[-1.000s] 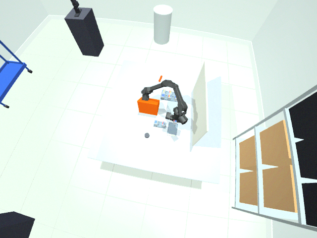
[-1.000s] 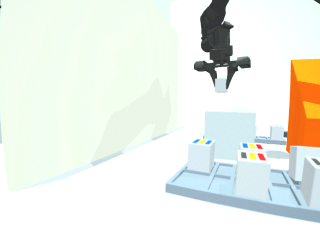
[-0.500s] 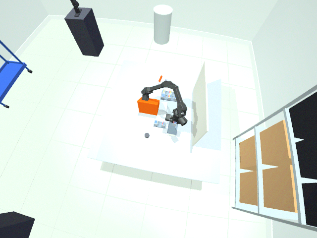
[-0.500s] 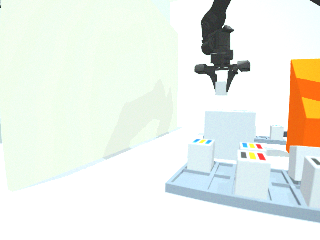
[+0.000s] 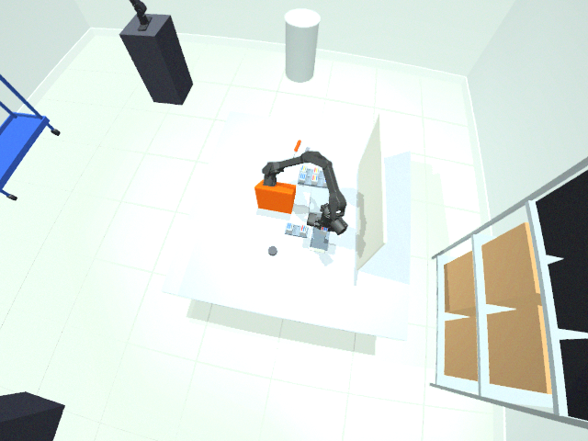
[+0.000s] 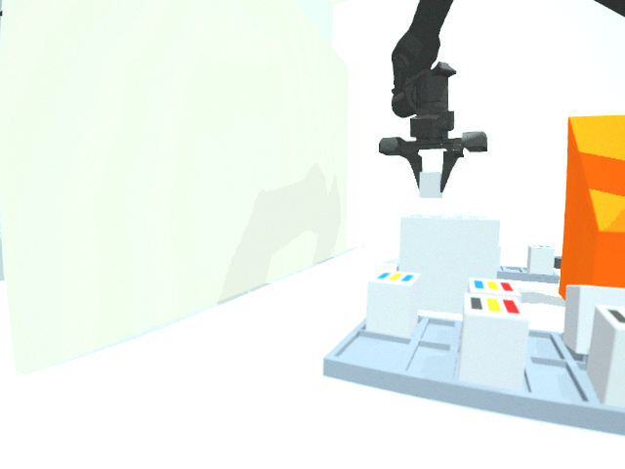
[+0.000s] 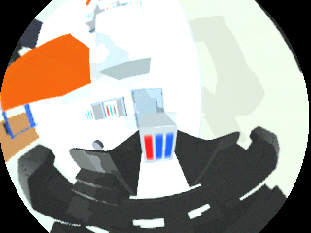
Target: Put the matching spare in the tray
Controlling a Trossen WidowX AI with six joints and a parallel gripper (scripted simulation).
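Now: the flat light-blue tray 13 cm below my gripper tip. Also, from my gripper tip: spare (2 cm above); then white mounted unit (20 cm to the left, 9 cm below, 4 cm behind); then rack (14 cm behind, 13 cm below, 2 cm to the left).
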